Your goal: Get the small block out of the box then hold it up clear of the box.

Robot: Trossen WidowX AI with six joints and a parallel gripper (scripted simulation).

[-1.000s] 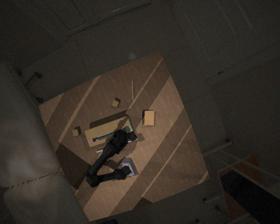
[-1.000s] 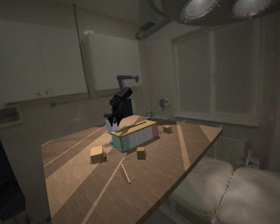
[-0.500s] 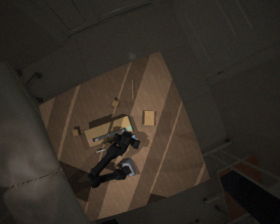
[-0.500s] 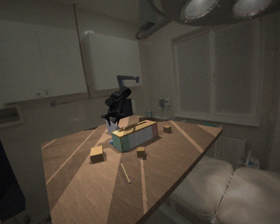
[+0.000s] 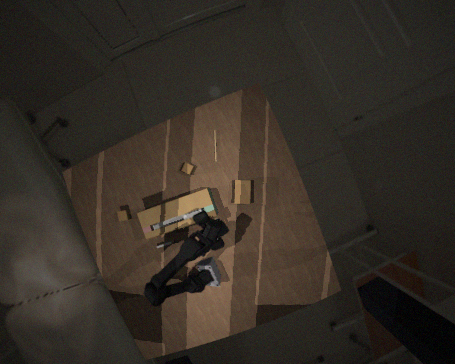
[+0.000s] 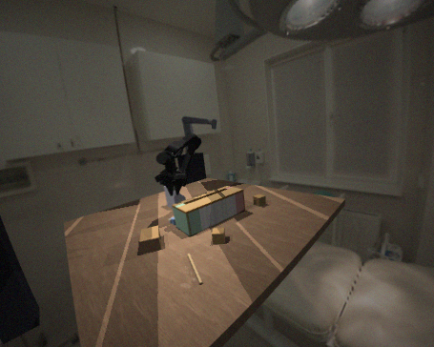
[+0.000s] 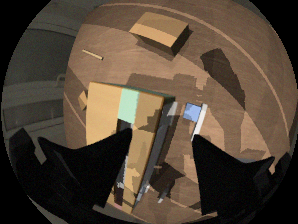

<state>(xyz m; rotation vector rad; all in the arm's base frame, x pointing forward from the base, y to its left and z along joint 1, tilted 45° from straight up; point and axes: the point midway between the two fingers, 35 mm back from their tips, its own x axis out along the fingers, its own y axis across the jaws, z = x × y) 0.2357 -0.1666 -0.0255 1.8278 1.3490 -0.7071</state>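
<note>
My gripper tip is 15 cm above the blue block, 3 cm past it and 1 cm to the left of it. The rest, counted from my gripper tip: tan block: 20 cm to the right, 14 cm below, 6 cm ahead; long tan box: 15 cm to the left, 11 cm below, 6 cm ahead; thin stick: 35 cm ahead, 17 cm to the right, 16 cm below.
</note>
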